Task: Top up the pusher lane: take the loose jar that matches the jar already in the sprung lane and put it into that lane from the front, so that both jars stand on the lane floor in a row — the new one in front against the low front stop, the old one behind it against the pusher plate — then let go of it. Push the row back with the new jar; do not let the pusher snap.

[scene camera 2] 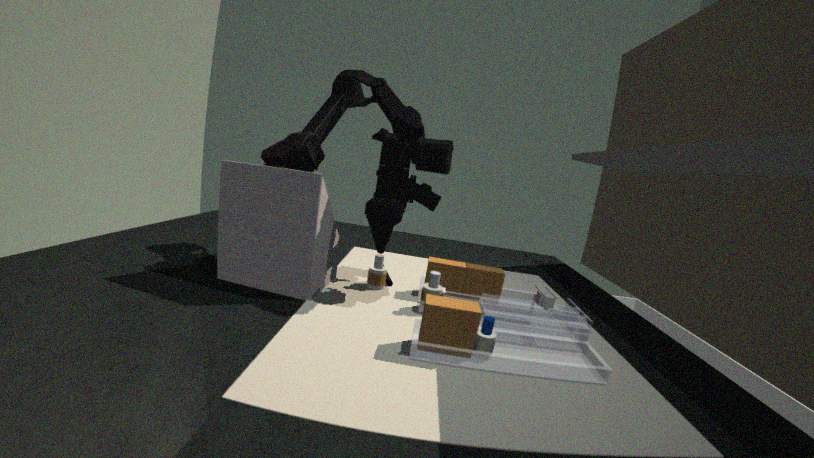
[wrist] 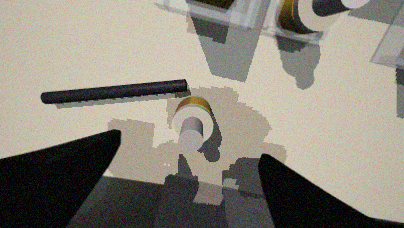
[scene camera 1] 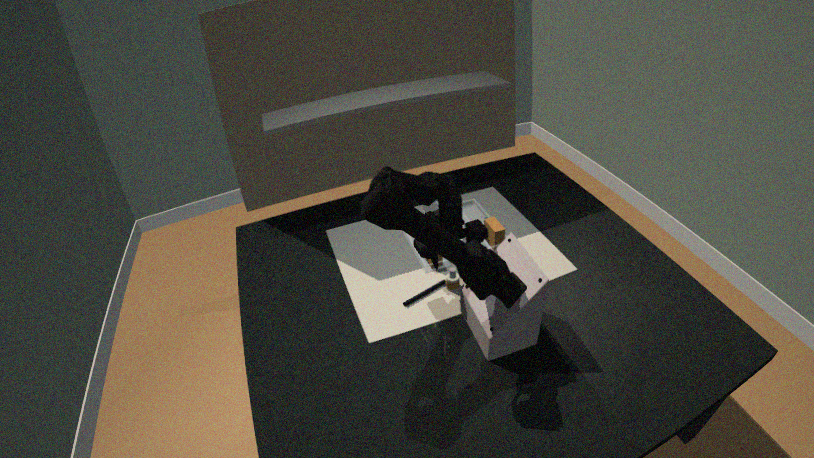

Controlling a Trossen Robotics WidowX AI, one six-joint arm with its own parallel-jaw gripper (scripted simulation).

Labels:
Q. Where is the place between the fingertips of the gripper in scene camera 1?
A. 452,263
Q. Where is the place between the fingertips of the gripper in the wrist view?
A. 192,148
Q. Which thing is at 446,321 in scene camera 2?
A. An orange box.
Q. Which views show the gripper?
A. Scene camera 2, the wrist view and scene camera 1: all of them.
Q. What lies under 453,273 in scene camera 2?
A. An orange box.

